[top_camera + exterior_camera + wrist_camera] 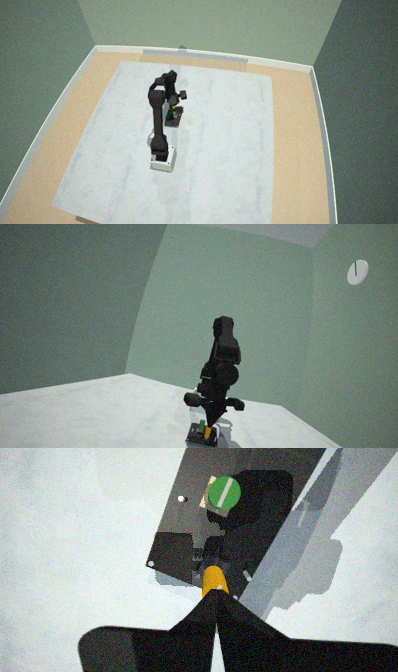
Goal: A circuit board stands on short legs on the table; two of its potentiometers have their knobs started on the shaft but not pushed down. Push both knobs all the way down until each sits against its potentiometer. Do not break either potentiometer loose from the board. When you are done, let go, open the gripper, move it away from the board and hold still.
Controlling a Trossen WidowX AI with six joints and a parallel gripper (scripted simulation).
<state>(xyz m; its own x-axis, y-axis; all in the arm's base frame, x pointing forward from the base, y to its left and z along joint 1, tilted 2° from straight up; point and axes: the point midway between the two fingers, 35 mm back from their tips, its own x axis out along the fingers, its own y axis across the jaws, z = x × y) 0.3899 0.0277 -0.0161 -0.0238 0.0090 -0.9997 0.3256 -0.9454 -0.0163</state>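
My gripper tip is 10 mm above the yellow knob. Round my gripper tip: green knob: 60 mm behind, 20 mm to the right, 20 mm below.
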